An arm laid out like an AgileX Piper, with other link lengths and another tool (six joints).
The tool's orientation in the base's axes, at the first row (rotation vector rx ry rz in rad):
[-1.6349, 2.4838, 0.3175]
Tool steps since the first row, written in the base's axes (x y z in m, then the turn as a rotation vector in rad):
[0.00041, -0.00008, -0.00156, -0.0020, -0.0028, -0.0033]
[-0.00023, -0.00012, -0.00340, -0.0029, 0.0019, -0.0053]
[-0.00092, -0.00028, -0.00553, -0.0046, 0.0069, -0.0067]
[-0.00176, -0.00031, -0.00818, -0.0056, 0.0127, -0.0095]
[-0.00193, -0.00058, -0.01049, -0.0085, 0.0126, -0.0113]
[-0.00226, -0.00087, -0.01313, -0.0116, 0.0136, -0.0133]
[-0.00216, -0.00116, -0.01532, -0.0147, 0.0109, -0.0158]
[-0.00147, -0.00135, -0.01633, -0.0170, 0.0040, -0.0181]
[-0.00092, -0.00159, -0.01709, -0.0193, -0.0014, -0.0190]
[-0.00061, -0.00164, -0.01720, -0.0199, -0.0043, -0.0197]
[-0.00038, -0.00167, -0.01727, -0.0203, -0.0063, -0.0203]
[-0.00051, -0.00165, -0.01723, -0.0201, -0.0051, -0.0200]
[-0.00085, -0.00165, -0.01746, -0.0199, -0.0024, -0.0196]
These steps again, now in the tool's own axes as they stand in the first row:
[0.00028, -0.00055, 0.00149, 0.0041, 0.0005, 0.0024]
[0.00101, -0.00015, 0.00325, 0.0007, 0.0029, 0.0056]
[0.00194, 0.00022, 0.00526, -0.0027, 0.0062, 0.0082]
[0.00294, 0.00074, 0.00781, -0.0068, 0.0091, 0.0124]
[0.00380, 0.00058, 0.00997, -0.0051, 0.0116, 0.0141]
[0.00482, 0.00052, 0.01244, -0.0043, 0.0146, 0.0162]
[0.00556, 0.00011, 0.01448, -0.0001, 0.0162, 0.0179]
[0.00570, -0.00069, 0.01542, 0.0075, 0.0155, 0.0184]
[0.00588, -0.00135, 0.01609, 0.0134, 0.0154, 0.0178]
[0.00583, -0.00167, 0.01619, 0.0164, 0.0148, 0.0177]
[0.00578, -0.00190, 0.01625, 0.0185, 0.0144, 0.0178]
[0.00581, -0.00177, 0.01622, 0.0173, 0.0147, 0.0178]
[0.00600, -0.00148, 0.01644, 0.0147, 0.0155, 0.0181]

